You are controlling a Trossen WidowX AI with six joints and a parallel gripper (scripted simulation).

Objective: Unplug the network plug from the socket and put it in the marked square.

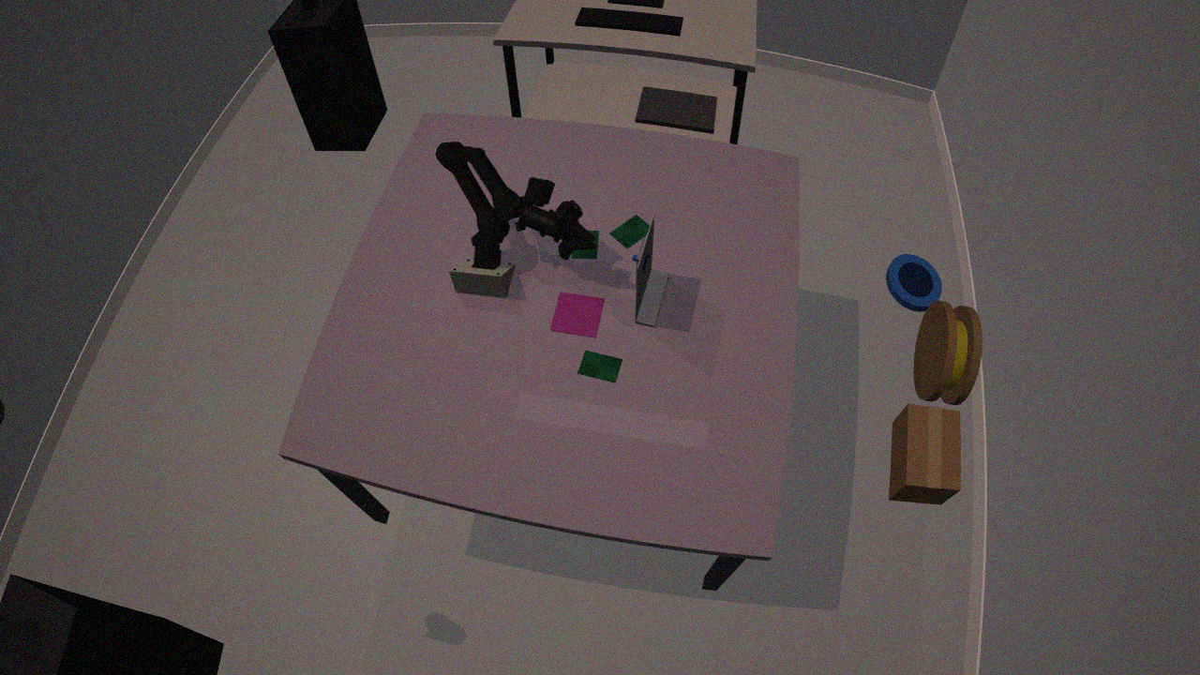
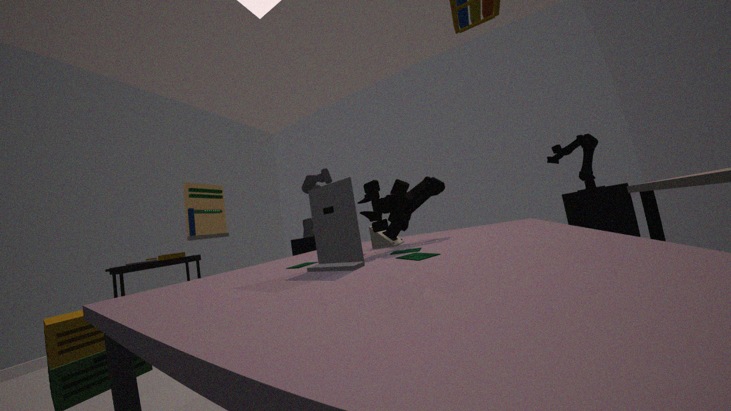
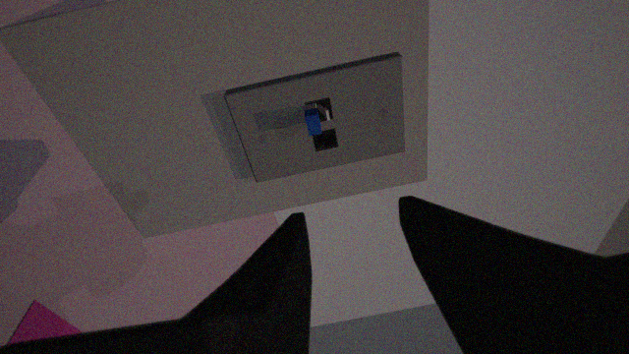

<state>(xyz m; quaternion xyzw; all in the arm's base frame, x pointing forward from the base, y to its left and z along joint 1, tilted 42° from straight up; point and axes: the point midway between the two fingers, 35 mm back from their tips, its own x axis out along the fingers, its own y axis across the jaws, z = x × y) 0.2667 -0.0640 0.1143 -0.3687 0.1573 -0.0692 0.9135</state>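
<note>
My gripper tip is 11 cm short of the network plug and 3 cm to the left of it. The rest, counted from my gripper tip: panel 13 cm ahead, 3 cm to the right, 6 cm below; magenta marked square 3 cm behind, 11 cm to the right, 17 cm below.
</note>
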